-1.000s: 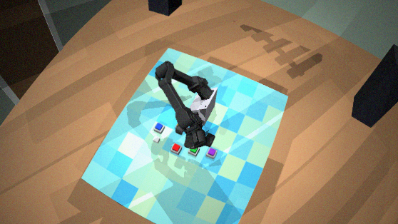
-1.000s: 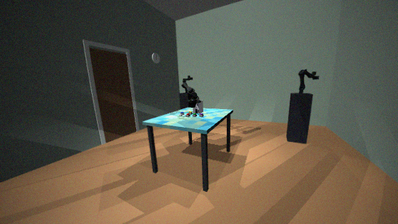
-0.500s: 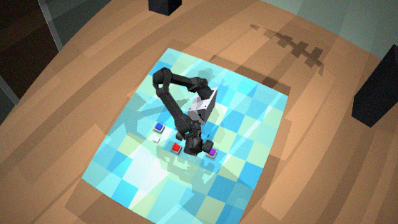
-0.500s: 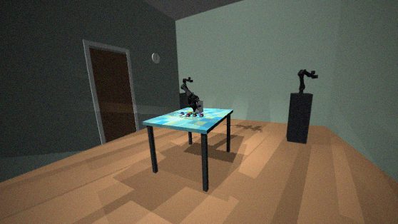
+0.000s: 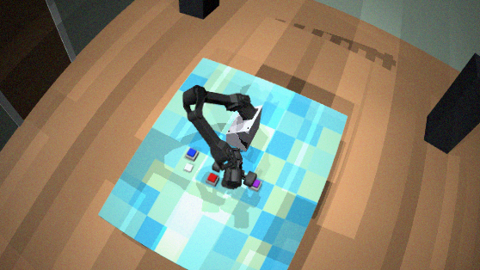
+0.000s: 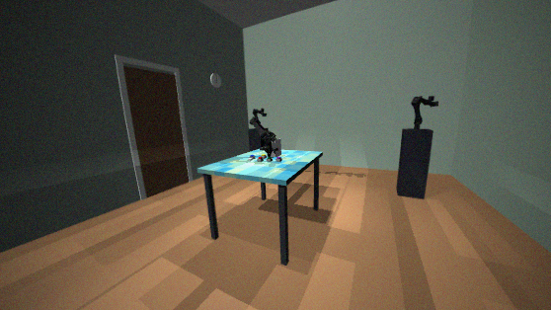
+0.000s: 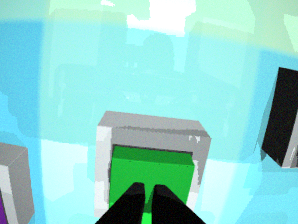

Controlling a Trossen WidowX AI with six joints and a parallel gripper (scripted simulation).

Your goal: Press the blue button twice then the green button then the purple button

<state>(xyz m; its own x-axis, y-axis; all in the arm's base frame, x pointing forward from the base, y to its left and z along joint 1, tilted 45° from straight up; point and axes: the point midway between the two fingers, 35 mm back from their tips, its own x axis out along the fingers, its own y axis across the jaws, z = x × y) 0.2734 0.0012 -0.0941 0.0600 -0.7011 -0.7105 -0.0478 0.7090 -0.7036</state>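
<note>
My gripper tip is 1 cm above the green button. Round my gripper tip: yellow button: 9 cm behind, 13 cm to the right; red button: 4 cm ahead, 9 cm to the right; purple button: 3 cm behind, 9 cm to the left.
</note>
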